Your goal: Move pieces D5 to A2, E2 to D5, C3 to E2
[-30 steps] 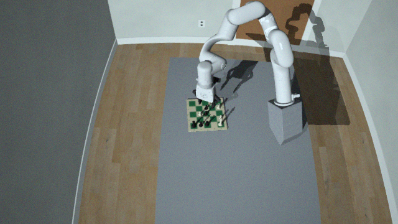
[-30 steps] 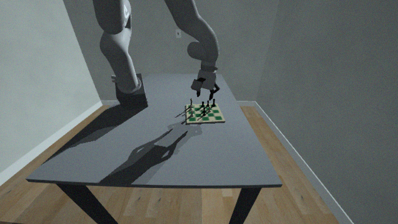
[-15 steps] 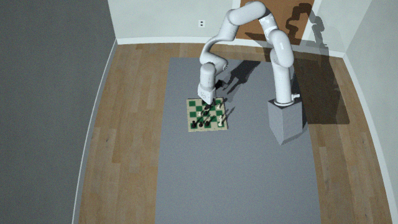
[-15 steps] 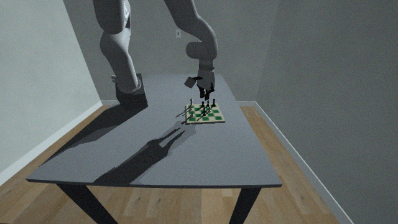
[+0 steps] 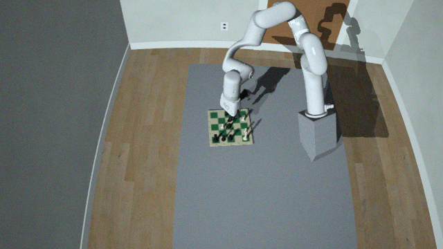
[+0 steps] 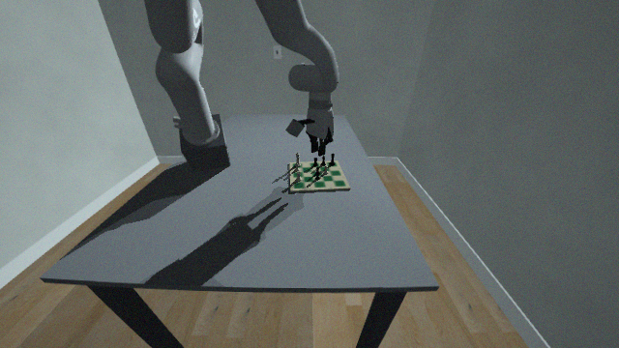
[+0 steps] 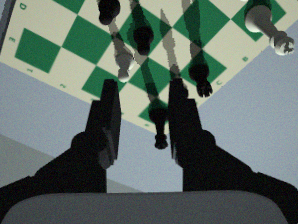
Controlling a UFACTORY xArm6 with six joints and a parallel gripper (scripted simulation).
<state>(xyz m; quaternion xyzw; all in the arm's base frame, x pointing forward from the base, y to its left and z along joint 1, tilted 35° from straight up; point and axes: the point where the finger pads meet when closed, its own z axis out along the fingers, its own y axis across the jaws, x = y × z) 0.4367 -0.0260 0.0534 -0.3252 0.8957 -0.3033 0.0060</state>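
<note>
Now: hand 11 cm above the chessboard.
</note>
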